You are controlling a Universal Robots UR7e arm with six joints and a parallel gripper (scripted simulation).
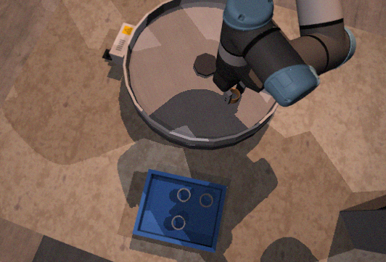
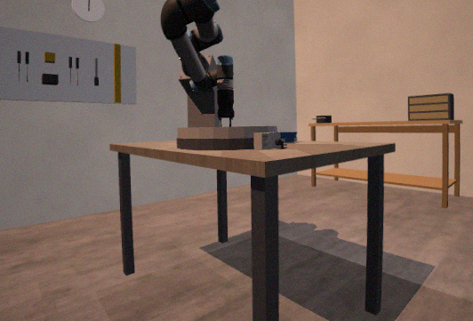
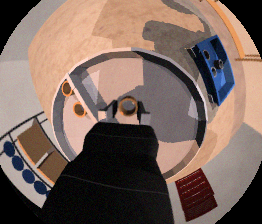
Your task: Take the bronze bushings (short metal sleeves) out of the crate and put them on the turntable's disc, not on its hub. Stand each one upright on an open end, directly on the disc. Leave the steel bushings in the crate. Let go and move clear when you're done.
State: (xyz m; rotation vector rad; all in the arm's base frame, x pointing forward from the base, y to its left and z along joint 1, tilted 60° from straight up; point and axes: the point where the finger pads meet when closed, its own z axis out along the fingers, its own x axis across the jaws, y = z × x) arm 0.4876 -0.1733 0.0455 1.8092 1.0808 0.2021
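The turntable disc is 80 mm ahead of my hand, 80 mm to the right of it and 30 mm below it. From my hand the other things lie so: blue crate: 100 mm ahead, 290 mm to the left, 50 mm below.
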